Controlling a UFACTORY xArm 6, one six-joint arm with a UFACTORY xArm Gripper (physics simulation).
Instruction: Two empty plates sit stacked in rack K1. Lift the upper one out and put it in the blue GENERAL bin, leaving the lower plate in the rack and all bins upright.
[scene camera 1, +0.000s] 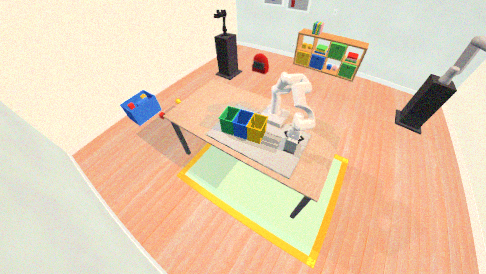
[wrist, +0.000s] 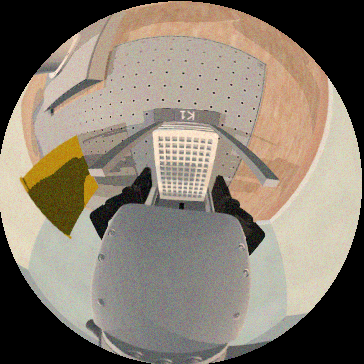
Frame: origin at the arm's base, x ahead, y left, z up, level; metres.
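Seen in the pictures: gripper, fingertip midpoint: (scene camera 1: 292, 141) (wrist: 182, 179); arm's base, origin of the base link: (scene camera 1: 274, 112).
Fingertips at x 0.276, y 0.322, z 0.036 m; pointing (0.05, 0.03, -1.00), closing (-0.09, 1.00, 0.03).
Pixels of each thing's top centre, then the offset from my fingertips to it. Level surfaces: height alone.
- Rack K1, middle of its top: (wrist: 179, 238) (scene camera 1: 294, 134) dx -0.009, dy -0.001, dz +0.081 m
- cream plate, middle of its top: (wrist: 183, 171) dx +0.001, dy +0.001, dz -0.021 m
- blue GENERAL bin, middle of its top: (scene camera 1: 243, 117) dx +0.089, dy -0.445, dz +0.112 m
- green bin, middle of its top: (scene camera 1: 229, 113) dx +0.116, dy -0.574, dz +0.112 m
- yellow bin, middle of its top: (wrist: 39, 209) (scene camera 1: 257, 121) dx +0.062, dy -0.315, dz +0.112 m
- perforated board, its level: dz -0.068 m
- wooden table, its level: dz -0.081 m
Rack K1 (scene camera 1: 289, 146) (wrist: 212, 116) stands at the right end of the grey perforated board, with its labelled end wall at the top of the wrist view. A cream plate (wrist: 186, 159) with a grid of square wells lies in it, facing up. The lower plate cannot be made out clearly beneath it. My gripper (scene camera 1: 294, 136) (wrist: 182, 179) is open and empty, over the rack, with one black finger on each side of the upper plate. The blue GENERAL bin (scene camera 1: 243, 125) stands upright between the green bin (scene camera 1: 229, 121) and the yellow bin (scene camera 1: 256, 128) (wrist: 60, 187), which are upright too.
The perforated board (scene camera 1: 250, 154) (wrist: 200, 65) lies on the wooden table (scene camera 1: 200, 95) (wrist: 295, 105). The arm's base stands behind the bins. Low grey slotted holders (scene camera 1: 270, 142) lie between the yellow bin and rack K1.
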